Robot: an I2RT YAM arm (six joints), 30 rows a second.
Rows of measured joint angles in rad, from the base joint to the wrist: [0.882, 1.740, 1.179, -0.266, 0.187, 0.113]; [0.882, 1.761, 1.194, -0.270, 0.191, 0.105]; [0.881, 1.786, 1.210, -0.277, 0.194, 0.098]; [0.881, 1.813, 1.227, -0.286, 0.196, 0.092]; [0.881, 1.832, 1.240, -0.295, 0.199, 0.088]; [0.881, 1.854, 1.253, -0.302, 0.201, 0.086]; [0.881, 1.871, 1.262, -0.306, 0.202, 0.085]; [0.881, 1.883, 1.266, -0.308, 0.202, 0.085]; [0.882, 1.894, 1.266, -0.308, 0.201, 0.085]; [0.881, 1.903, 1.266, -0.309, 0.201, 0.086]
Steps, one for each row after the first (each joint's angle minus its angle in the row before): [0.000, 0.021, 0.015, -0.004, 0.004, -0.008]; [-0.001, 0.025, 0.016, -0.007, 0.003, -0.007]; [0.000, 0.027, 0.017, -0.009, 0.002, -0.006]; [0.000, 0.019, 0.013, -0.009, 0.003, -0.004]; [0.000, 0.022, 0.013, -0.007, 0.002, -0.002]; [0.000, 0.017, 0.009, -0.004, 0.001, -0.001]; [0.000, 0.012, 0.004, -0.002, 0.000, 0.000]; [0.001, 0.011, 0.000, 0.000, -0.001, 0.000]; [-0.001, 0.009, 0.000, -0.001, 0.000, 0.001]
